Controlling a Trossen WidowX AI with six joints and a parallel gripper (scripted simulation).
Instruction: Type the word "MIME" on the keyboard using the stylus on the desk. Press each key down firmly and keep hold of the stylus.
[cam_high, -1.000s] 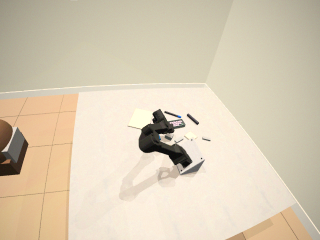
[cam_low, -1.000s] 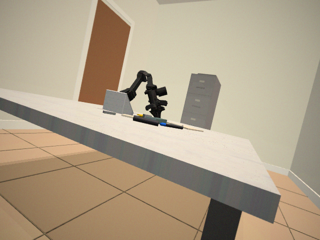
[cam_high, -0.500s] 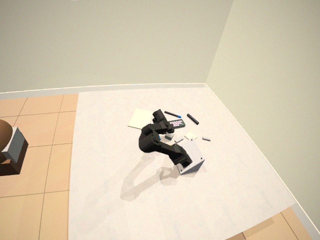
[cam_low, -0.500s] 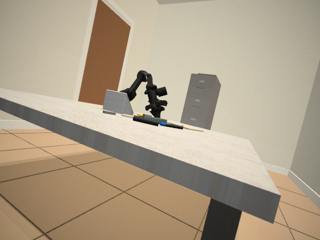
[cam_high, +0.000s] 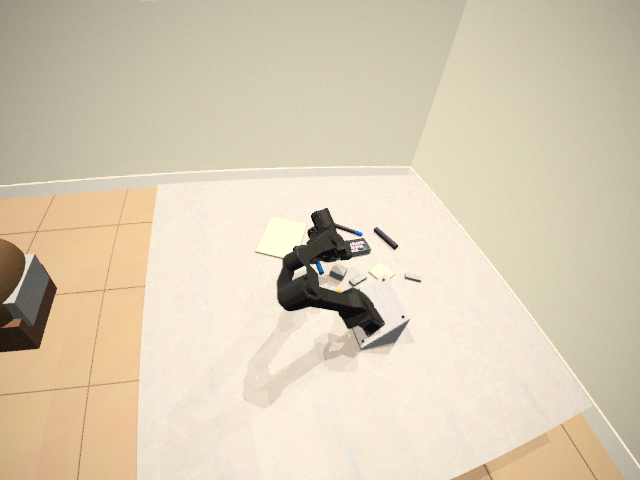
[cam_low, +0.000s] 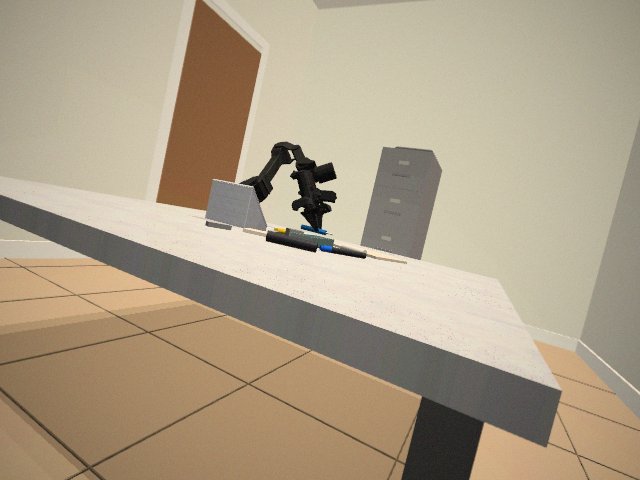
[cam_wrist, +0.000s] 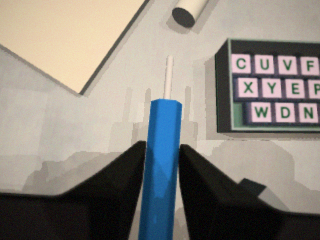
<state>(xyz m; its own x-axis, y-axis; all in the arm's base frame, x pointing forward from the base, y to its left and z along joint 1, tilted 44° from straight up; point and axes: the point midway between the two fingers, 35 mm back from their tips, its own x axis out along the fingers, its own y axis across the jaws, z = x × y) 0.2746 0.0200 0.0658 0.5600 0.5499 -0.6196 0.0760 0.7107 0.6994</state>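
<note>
Now: the blue-capped pen 21 cm to the right of my gripper tip, 14 cm ahead of it and 3 cm below it. From my gripper tip the other things lie so: blue stylus (1 cm ahead); then yellow pencil (13 cm behind, 4 cm to the left, 3 cm below); then tan sheet (17 cm ahead, 7 cm to the left, 4 cm below).
</note>
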